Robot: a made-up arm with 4 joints.
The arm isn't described. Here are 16 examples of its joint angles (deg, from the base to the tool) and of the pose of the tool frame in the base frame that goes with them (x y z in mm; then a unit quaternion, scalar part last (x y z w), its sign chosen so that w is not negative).
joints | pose
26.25 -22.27 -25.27 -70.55 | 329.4 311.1 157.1 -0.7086 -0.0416 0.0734 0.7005
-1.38 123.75 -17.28 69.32 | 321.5 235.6 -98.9 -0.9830 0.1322 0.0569 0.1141
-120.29 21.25 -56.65 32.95 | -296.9 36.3 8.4 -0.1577 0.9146 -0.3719 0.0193
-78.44 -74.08 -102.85 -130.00 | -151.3 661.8 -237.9 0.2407 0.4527 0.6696 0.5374
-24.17 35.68 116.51 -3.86 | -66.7 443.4 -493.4 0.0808 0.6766 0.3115 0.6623
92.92 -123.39 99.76 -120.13 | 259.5 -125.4 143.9 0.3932 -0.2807 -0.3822 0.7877
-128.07 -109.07 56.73 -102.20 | -223.4 -45.3 140.1 -0.3454 0.4208 -0.7743 0.3225
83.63 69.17 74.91 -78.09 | -227.2 659.2 -75.7 0.3430 0.6554 0.4760 0.4756
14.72 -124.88 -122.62 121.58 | -401.2 594.9 -75.6 0.0803 0.5382 0.7295 0.4143
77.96 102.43 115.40 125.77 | -28.5 696.5 380.7 -0.2716 -0.5062 0.4397 0.6903
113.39 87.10 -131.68 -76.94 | 130.7 18.3 541.0 -0.7353 0.2712 -0.5264 0.3297
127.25 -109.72 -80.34 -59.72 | 4.9 720.8 224.0 -0.0938 -0.1967 0.8028 0.5550
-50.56 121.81 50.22 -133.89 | 41.7 548.4 311.7 -0.2292 -0.6200 0.2623 0.7030
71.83 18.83 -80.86 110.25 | 336.7 98.2 189.1 0.8289 -0.1748 -0.0272 0.5307
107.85 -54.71 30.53 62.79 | -183.6 6.2 -172.7 -0.1419 0.8582 -0.1875 0.4563
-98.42 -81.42 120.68 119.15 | 113.4 -132.8 -314.0 0.7519 -0.4559 -0.4374 0.1884
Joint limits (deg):
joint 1: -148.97..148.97
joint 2: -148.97..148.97
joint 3: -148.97..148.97
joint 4: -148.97..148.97
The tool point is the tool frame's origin. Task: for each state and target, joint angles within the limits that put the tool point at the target. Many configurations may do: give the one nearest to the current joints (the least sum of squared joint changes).
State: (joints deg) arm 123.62 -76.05 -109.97 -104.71
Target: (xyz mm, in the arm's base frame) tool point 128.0 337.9 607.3
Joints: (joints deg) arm 94.03 -45.09 -148.93 -99.67
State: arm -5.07 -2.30 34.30 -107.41
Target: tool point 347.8 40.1 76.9
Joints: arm -53.50 -38.10 53.36 -97.02
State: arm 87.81 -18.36 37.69 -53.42
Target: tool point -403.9 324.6 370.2
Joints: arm 123.39 16.19 92.47 -52.86
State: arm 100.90 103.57 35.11 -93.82
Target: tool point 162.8 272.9 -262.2
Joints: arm 52.71 101.35 8.92 -107.25
